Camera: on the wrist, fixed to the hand. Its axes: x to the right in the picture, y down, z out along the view.
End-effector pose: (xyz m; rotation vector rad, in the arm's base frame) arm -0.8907 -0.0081 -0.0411 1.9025 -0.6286 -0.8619
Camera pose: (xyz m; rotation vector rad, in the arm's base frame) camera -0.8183 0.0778 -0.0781 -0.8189 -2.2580 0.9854
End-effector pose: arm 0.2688 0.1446 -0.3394 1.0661 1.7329 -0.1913
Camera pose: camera 0.1519 0.1488 -0.3217 2.0466 -1.5353 1.2262
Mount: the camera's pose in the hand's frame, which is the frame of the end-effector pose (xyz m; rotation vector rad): -0.0053 -0.0763 -0.0902 -0.1184 0.4386 -3.0589
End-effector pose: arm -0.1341 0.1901 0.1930 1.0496 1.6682 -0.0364
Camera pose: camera -0.2523 0.1869 0.1966 2.1048 -1.5962 1.3620
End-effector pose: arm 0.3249 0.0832 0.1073 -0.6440 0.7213 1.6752
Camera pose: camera 0.4044 0.0250 0.0419 -0.9782 -0.4749 -1.2894
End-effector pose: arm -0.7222 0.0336 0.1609 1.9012 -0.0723 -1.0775
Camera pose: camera -0.6893 0.1416 0.1258 -0.2353 -2.1494 0.9079
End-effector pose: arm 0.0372 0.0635 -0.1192 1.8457 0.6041 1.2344
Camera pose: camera -0.0436 0.1344 -0.1686 -0.7391 1.8695 -0.6767
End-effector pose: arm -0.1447 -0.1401 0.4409 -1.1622 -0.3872 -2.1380
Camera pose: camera -0.2510 -0.1304 0.3900 -0.5131 0.7840 0.8964
